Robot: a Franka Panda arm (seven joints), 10 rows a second.
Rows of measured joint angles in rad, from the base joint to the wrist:
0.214, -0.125, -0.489, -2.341, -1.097, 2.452, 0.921
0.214, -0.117, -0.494, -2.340, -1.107, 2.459, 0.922
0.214, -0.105, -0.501, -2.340, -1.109, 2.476, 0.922
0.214, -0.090, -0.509, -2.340, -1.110, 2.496, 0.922
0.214, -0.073, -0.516, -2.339, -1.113, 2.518, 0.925
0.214, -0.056, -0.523, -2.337, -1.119, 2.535, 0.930
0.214, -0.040, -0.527, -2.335, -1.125, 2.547, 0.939
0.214, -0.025, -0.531, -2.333, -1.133, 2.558, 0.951
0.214, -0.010, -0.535, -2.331, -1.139, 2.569, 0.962
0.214, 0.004, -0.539, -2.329, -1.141, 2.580, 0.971
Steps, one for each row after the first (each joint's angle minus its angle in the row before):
0.000, 0.008, -0.005, 0.001, -0.010, 0.007, 0.001
0.000, 0.012, -0.007, 0.000, -0.002, 0.017, 0.000
0.000, 0.015, -0.008, 0.000, -0.001, 0.020, 0.000
0.000, 0.017, -0.007, 0.001, -0.003, 0.022, 0.003
0.000, 0.017, -0.007, 0.002, -0.006, 0.017, 0.005
0.000, 0.016, -0.004, 0.002, -0.006, 0.012, 0.009
0.000, 0.015, -0.004, 0.002, -0.008, 0.011, 0.012
0.000, 0.015, -0.004, 0.002, -0.006, 0.011, 0.011
0.000, 0.014, -0.004, 0.002, -0.002, 0.011, 0.009

